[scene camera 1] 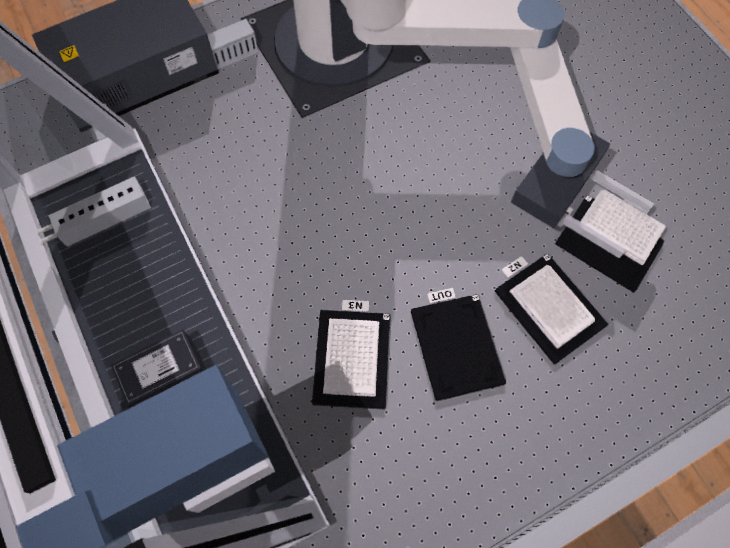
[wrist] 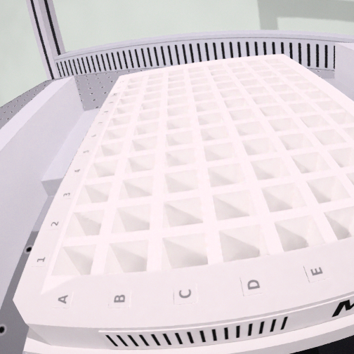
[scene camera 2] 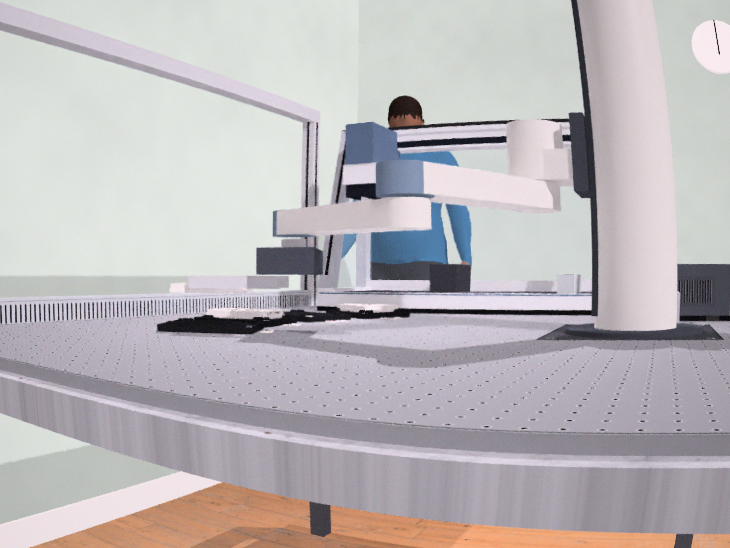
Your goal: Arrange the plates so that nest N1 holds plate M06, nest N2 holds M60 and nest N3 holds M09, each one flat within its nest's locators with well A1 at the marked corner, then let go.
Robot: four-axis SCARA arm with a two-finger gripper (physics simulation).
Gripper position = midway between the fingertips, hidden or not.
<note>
In view: the gripper (scene camera 1: 637, 230), a white plate (scene camera 1: 556, 310), a white plate (scene camera 1: 625, 225), a white plate (scene camera 1: 352, 347), a nest N1 (scene camera 1: 603, 261), a black out nest (scene camera 1: 457, 345) and a nest N2 (scene camera 1: 522, 316).
The gripper is seen too in the wrist view (wrist: 211, 75) and in scene camera 2 (scene camera 2: 197, 281). The nest N1 is seen too in scene camera 2 (scene camera 2: 197, 326).
</note>
